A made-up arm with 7 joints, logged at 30 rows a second.
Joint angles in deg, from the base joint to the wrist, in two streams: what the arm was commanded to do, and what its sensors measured. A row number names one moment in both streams.
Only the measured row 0 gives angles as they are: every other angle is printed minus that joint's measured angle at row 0.
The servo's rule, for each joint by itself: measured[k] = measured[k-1] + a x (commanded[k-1-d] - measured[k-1]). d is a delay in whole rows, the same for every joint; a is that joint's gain. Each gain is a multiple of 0.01, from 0.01 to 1. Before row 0 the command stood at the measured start. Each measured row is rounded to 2 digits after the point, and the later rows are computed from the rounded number. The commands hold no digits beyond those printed.
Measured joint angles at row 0:
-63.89 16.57 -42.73 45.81 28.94 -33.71 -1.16
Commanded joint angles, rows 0 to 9:
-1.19 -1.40 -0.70 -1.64 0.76 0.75 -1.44
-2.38 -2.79 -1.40 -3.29 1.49 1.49 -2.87
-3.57 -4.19 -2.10 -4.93 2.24 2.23 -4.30
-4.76 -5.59 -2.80 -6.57 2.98 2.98 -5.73
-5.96 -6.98 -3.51 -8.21 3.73 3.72 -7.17
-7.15 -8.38 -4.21 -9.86 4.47 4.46 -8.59
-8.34 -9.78 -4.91 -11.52 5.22 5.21 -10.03
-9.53 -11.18 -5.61 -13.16 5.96 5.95 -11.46
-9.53 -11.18 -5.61 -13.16 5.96 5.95 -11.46
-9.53 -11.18 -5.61 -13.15 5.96 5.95 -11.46
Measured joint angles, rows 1 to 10:
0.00 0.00 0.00 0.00 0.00 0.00 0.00
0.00 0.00 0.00 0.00 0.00 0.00 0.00
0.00 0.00 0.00 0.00 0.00 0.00 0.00
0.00 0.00 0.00 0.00 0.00 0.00 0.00
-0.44 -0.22 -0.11 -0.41 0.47 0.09 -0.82
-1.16 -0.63 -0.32 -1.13 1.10 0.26 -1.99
-2.05 -1.20 -0.60 -2.08 1.81 0.50 -3.31
-3.05 -1.90 -0.95 -3.20 2.54 0.80 -4.69
-4.13 -2.71 -1.36 -4.45 3.28 1.15 -6.10
-5.25 -3.62 -1.82 -5.80 4.02 1.55 -7.52
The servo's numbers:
d 4
a 0.37 0.16 0.16 0.25 0.62 0.12 0.57

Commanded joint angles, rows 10 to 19:
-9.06 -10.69 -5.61 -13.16 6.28 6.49 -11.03
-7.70 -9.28 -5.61 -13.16 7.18 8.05 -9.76
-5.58 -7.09 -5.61 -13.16 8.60 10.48 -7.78
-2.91 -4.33 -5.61 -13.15 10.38 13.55 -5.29
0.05 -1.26 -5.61 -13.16 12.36 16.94 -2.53
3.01 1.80 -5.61 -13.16 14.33 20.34 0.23
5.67 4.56 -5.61 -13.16 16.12 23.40 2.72
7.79 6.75 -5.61 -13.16 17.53 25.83 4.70
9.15 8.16 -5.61 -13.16 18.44 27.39 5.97
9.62 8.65 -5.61 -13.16 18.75 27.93 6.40
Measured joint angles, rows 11 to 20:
-6.39 -4.61 -2.31 -7.23 4.76 1.99 -8.95
-7.55 -5.66 -2.84 -8.71 5.50 2.47 -10.38
-8.28 -6.54 -3.28 -9.82 5.79 2.89 -11.00
-8.74 -7.28 -3.65 -10.65 5.90 3.26 -11.26
-8.86 -7.83 -3.96 -11.28 6.14 3.65 -11.13
-8.43 -8.06 -4.22 -11.75 6.78 4.18 -10.35
-7.38 -7.90 -4.44 -12.10 7.91 4.94 -8.89
-5.73 -7.33 -4.63 -12.36 9.44 5.97 -6.84
-3.59 -6.36 -4.79 -12.56 11.25 7.29 -4.38
-1.15 -5.05 -4.92 -12.71 13.16 8.86 -1.75

